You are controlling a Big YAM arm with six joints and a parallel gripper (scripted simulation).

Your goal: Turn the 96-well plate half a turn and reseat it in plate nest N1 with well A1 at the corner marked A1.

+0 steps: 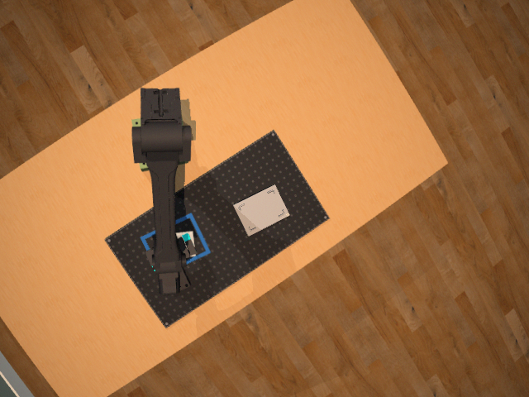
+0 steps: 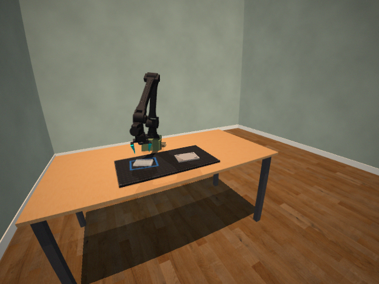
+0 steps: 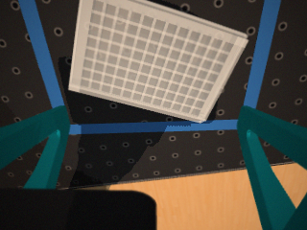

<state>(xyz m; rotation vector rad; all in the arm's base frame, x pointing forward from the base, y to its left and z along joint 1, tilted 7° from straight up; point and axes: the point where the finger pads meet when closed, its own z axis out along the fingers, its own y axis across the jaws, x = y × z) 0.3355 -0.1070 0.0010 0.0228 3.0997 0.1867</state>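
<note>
Right now the 96-well plate is 9 cm below my hand. The rest, counted from my hand: plate nest N1 (32 cm to the left, 9 cm below, 1 cm ahead).
</note>
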